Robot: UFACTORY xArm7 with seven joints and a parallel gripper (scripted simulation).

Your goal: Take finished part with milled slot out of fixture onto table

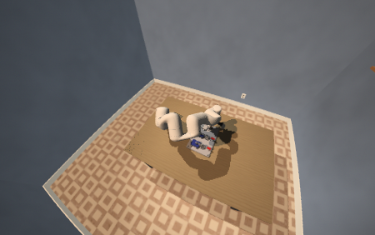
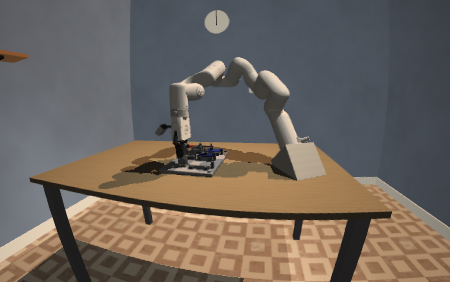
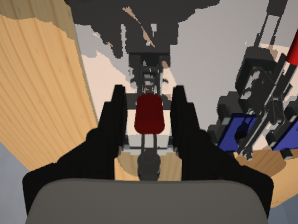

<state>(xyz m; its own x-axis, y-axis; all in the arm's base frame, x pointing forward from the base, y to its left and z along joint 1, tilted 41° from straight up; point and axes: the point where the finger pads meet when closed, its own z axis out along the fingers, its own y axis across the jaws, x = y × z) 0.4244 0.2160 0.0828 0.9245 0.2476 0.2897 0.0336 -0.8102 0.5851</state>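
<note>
Right now the finished part is 10 cm behind my hand and 5 cm below it. Also, from my hand: grey fixture plate: 3 cm behind, 11 cm to the right, 7 cm below.
</note>
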